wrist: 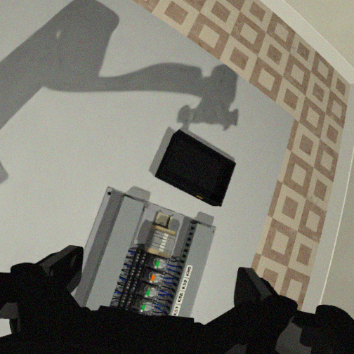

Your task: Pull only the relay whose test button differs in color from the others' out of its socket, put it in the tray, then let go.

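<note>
In the wrist view, a row of clear relays with coloured test buttons sits low in the grey panel (107, 250). The relay with an orange button (153, 277) is second from the top of the visible row. The relays above it (158, 263) and below it (148, 293) (144, 307) have green buttons. The black tray (195, 167) lies beyond the panel's upper end, tilted in the view. My gripper (158, 274) is open, its fingers on either side of the panel in the view and well above it. The gripper body hides the panel's lower end.
A beige-edged module (161, 240) stands in the panel above the relays. Grey wire ducts (117, 240) (200, 255) flank the row, with dark blocks and blue wires between. A label strip (183, 290) is on the right duct. Patterned floor (295, 175) lies beyond the table's edge.
</note>
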